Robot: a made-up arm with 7 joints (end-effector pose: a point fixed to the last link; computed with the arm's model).
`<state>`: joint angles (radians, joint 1 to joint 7).
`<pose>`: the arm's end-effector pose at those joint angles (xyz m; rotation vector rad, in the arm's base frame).
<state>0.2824 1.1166 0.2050 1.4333 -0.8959 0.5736 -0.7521</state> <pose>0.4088 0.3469 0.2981 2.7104 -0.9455 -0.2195</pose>
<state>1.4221 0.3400 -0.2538 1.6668 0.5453 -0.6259 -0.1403</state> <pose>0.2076 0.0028 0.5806 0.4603 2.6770 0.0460</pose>
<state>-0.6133 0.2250 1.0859 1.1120 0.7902 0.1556 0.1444</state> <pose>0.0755 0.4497 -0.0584 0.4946 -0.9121 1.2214</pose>
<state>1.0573 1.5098 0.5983 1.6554 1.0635 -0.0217 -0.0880</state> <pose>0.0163 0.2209 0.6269 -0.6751 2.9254 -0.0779</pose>
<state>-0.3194 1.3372 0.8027 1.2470 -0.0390 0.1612 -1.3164</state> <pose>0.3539 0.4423 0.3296 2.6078 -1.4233 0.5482</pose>
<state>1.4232 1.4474 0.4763 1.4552 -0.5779 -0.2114 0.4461</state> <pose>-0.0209 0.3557 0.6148 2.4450 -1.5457 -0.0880</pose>
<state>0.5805 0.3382 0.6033 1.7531 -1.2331 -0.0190 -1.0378</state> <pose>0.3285 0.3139 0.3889 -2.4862 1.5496 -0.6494</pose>
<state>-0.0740 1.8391 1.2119 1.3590 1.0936 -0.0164 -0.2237</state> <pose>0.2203 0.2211 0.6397 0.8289 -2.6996 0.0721</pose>
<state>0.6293 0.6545 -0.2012 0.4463 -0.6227 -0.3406 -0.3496</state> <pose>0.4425 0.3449 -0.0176 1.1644 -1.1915 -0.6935</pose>
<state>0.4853 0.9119 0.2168 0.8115 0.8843 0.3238 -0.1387</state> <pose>0.4143 0.4384 0.2120 0.3429 -1.2926 0.8383</pose>
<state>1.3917 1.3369 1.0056 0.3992 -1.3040 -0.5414 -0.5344</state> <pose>0.0481 0.6528 0.3671 2.3204 -1.2940 0.8143</pose>
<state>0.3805 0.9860 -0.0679 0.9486 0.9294 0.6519 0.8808</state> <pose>0.4238 0.3497 0.1691 -0.6067 -0.9849 0.0350</pose>
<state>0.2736 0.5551 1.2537 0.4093 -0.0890 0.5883 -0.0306</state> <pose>0.2338 0.4957 -0.0605 0.2757 -0.3668 1.2454</pose>
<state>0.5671 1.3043 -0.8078 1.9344 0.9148 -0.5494 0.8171</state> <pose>0.3180 0.0541 0.1497 -0.8297 -1.6141 -1.5451</pose>
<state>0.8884 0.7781 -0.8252 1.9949 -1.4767 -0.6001 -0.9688</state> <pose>0.3357 -0.0677 0.2812 -0.6138 1.8329 0.9898</pose>
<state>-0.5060 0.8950 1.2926 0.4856 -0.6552 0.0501 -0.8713</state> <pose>0.0275 0.6171 0.0428 2.1876 -0.0050 0.2187</pose>
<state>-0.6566 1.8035 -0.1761 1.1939 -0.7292 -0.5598 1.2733</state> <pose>0.2740 0.4543 0.0424 -0.1377 1.3204 -1.9363</pose>
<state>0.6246 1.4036 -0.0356 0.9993 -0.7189 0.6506 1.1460</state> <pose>0.3449 0.4601 0.3253 0.8815 -0.1734 -0.2254</pose>
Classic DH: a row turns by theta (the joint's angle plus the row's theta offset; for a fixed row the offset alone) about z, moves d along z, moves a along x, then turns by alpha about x. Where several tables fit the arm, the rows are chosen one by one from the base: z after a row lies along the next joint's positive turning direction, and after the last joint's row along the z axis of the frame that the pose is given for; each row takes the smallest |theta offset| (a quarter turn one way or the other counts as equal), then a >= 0, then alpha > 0; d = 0 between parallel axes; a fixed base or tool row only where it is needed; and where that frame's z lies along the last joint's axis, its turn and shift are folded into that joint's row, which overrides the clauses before.
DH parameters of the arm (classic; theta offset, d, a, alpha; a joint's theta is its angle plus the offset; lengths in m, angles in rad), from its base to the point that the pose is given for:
base (fixed): 0 0.242 0.021 1.5708
joint 1: 1.5708 -0.096 0.023 1.5708
joint 2: 1.5708 0.015 0.011 1.5708
joint 3: 1.5708 -0.212 0.018 1.5708
joint 4: 0 0.009 0.025 -1.5708
joint 5: 0 -0.347 0.011 -1.5708
joint 6: -1.5708 -0.025 0.009 1.5708
joint 7: -1.5708 0.003 0.021 -1.5708
tool (fixed): 1.5708 -0.018 0 0

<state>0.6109 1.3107 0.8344 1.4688 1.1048 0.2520 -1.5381</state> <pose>0.1184 0.3712 0.5820 0.7535 -1.7531 2.3274</pose>
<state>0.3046 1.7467 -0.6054 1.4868 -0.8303 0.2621 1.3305</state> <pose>0.3263 0.3746 0.1516 0.8080 0.8049 -1.2722</pose>
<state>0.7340 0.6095 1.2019 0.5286 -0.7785 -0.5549 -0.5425</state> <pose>0.3243 0.5335 0.1060 1.5315 -1.4750 0.9190</pose>
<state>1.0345 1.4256 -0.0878 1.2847 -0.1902 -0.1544 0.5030</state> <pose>0.3103 0.3655 0.4920 1.5065 -1.4211 -0.8778</pose>
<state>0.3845 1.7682 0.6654 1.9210 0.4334 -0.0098 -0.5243</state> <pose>0.2314 0.1045 0.5436 -1.5743 2.5686 0.4157</pose>
